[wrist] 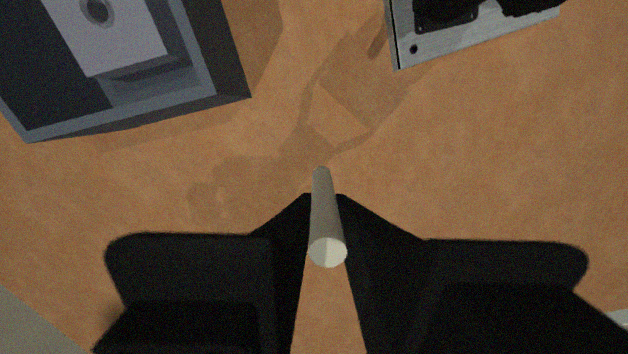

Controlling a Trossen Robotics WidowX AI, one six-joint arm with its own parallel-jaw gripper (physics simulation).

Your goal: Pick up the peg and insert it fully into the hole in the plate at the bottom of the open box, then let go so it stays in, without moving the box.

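Observation:
My gripper is shut on the peg, with one black finger on each side of it. The peg is a pale grey cylinder, its near end towards the camera and its far end pointing away, above the table. The open box is dark blue-grey and stands at the upper left, cut off by the view's edge. Inside it lies the light grey plate with a round dark hole near the top edge. The peg and gripper are to the right of and below the box in the view, apart from it.
A metallic grey object with black parts shows at the upper right, cut off by the view's edge. The orange-brown table carries several shadows. A grey area shows at the lower left corner and a pale patch at the lower right edge.

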